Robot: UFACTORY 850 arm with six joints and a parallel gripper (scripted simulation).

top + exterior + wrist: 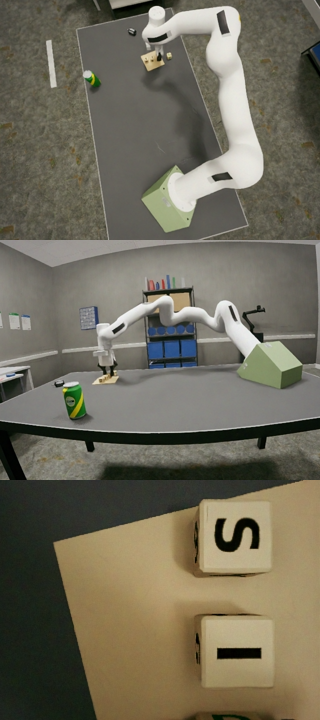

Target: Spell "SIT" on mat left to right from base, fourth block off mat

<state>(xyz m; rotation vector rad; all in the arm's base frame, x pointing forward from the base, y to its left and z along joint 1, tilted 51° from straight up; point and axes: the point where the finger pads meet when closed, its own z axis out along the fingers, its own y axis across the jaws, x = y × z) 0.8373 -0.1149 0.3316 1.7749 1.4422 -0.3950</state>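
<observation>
Right now my hand is 10 mm short of the tan mat, 50 mm to the right of it and 30 mm above it. The rest, counted from my hand: small black object (320 mm ahead, 70 mm to the left, 20 mm below); yellow can (50 mm ahead, 500 mm to the left, 30 mm above).
</observation>
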